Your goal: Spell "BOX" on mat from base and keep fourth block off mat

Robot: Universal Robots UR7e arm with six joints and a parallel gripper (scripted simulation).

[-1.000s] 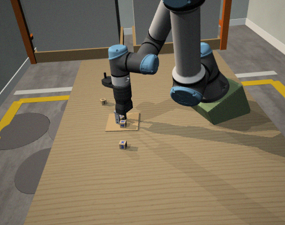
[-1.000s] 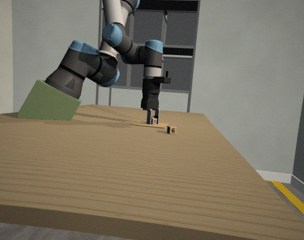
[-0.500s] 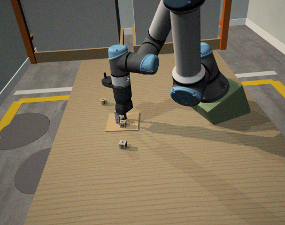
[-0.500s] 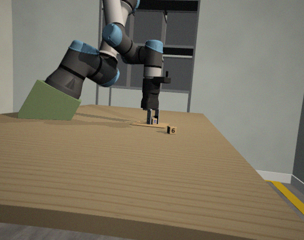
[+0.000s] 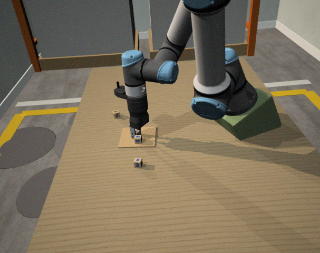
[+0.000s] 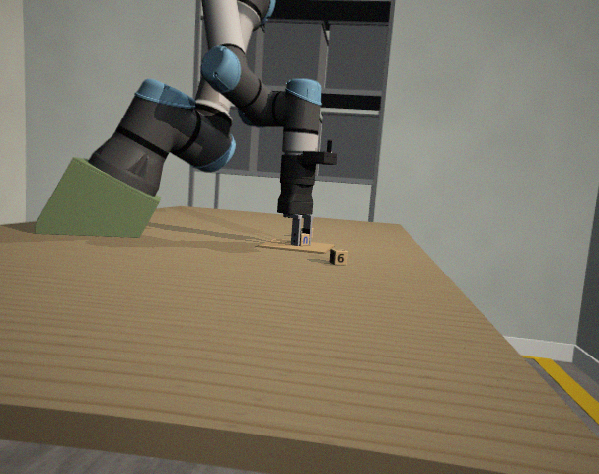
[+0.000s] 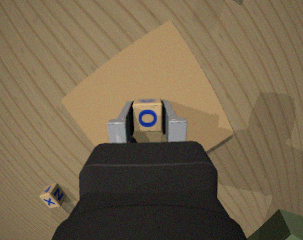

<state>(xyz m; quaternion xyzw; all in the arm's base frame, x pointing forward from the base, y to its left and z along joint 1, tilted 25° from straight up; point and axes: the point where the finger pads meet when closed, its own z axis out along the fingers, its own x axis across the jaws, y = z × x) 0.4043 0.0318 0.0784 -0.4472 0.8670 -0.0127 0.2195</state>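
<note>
My gripper is now 1 cm above the O block. Round my hand: B block 1 cm behind, 4 cm to the left, 1 cm below; then X block 2 cm behind, 18 cm to the left, 1 cm below; then mat 1 cm behind, 2 cm below.
</note>
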